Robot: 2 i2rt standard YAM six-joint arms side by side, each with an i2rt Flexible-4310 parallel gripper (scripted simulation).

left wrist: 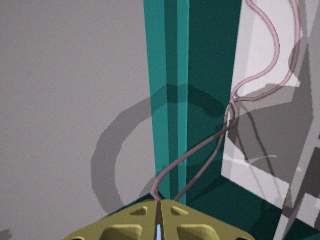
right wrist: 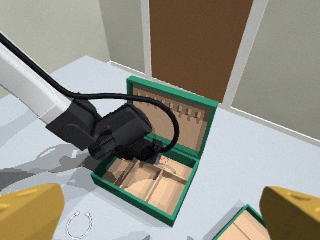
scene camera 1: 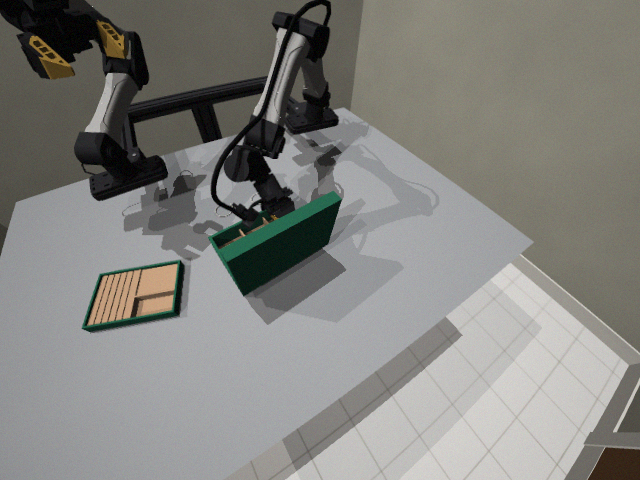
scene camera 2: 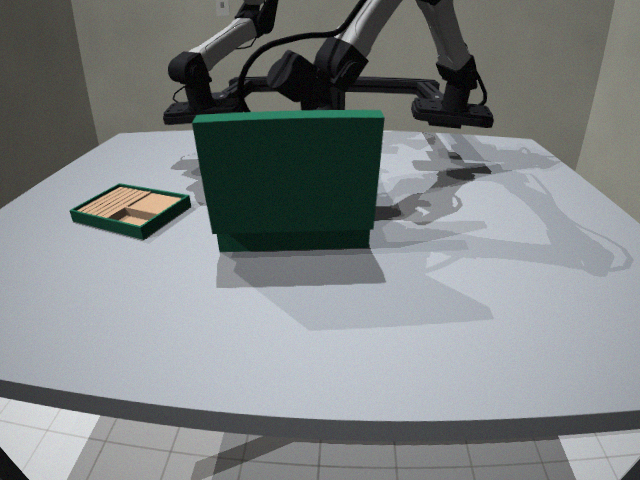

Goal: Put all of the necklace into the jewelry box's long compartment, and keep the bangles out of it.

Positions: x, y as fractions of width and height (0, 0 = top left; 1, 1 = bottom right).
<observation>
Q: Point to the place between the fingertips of the left gripper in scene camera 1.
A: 0.46, 0.48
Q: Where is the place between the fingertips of the right gripper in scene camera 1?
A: At 0.16, 0.13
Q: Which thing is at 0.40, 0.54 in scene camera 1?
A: A green jewelry box.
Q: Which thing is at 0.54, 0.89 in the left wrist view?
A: The left gripper.
</observation>
